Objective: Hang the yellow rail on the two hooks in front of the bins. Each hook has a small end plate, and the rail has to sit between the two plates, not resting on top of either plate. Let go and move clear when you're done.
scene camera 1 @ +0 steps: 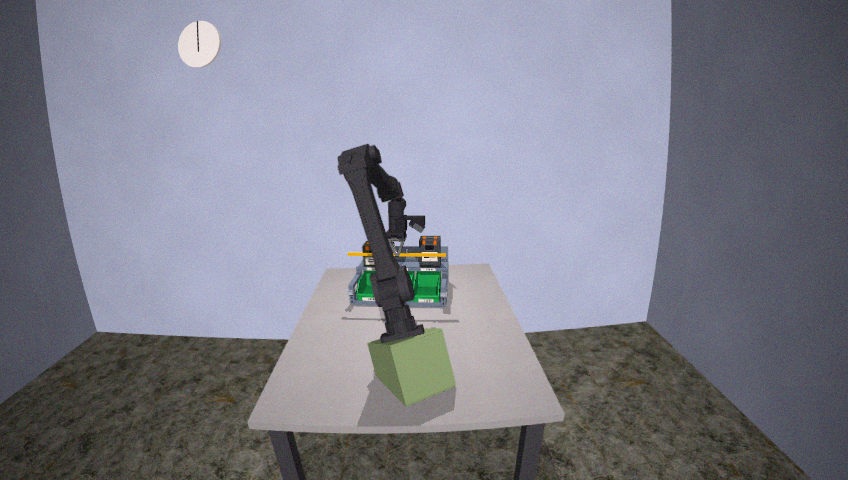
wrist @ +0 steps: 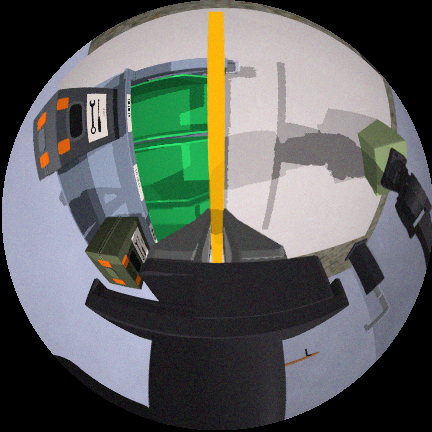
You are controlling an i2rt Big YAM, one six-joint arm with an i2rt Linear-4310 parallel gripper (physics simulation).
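Where they show: gripper, fingertip midpoint: (scene camera 1: 397,255) (wrist: 216,214); arm's base at its link origin: (scene camera 1: 403,336) (wrist: 393,169).
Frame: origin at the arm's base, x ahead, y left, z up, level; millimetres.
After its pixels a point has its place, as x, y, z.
The yellow rail (scene camera 1: 422,255) {463, -66, 80} (wrist: 216,100) {468, -60, 85} is level and runs left to right above the front part of the green bins (scene camera 1: 427,285) {624, -86, -109} (wrist: 170,107) {544, -86, -117} in the scene view. My gripper (scene camera 1: 397,253) {478, 28, 77} (wrist: 216,214) {478, 28, 77} is shut on the rail and holds it in the air; its shadow falls on the table in front of the rack. One hook (wrist: 232,66) {429, -143, -71} shows small beside the rail near the far end of the rack front in the wrist view, below the rail's height. The other hook cannot be made out in the wrist view, and the arm hides part of the rack in the scene view.
A blue-grey rack (scene camera 1: 445,270) {574, -159, -25} (wrist: 127,95) {579, -115, -19} holds the bins. A dark case (scene camera 1: 429,252) {601, -96, 45} (wrist: 75,122) {601, -93, 67} and an olive case (scene camera 1: 367,254) (wrist: 117,250) {626, 84, 61} stand on its upper level. The arm base stands on a green block (scene camera 1: 416,368) {-103, -34, -41} (wrist: 382,150) {71, -36, -18} on the table (scene camera 1: 493,356) {67, -271, -125} (wrist: 310,215) {217, 217, -126}.
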